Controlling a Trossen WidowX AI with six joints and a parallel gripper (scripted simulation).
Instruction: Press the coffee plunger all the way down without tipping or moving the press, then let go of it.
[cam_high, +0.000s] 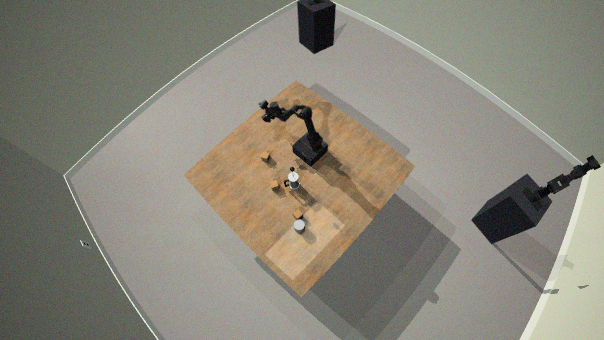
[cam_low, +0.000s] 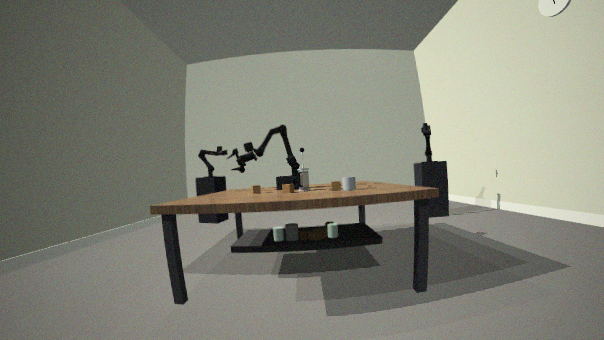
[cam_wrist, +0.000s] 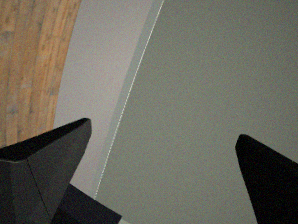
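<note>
The coffee press lies 590 mm to the left of my gripper tip, 140 mm ahead of it and 80 mm below it. Also, from my gripper tip: grey cup: 880 mm to the left, 280 mm ahead, 180 mm below.
</note>
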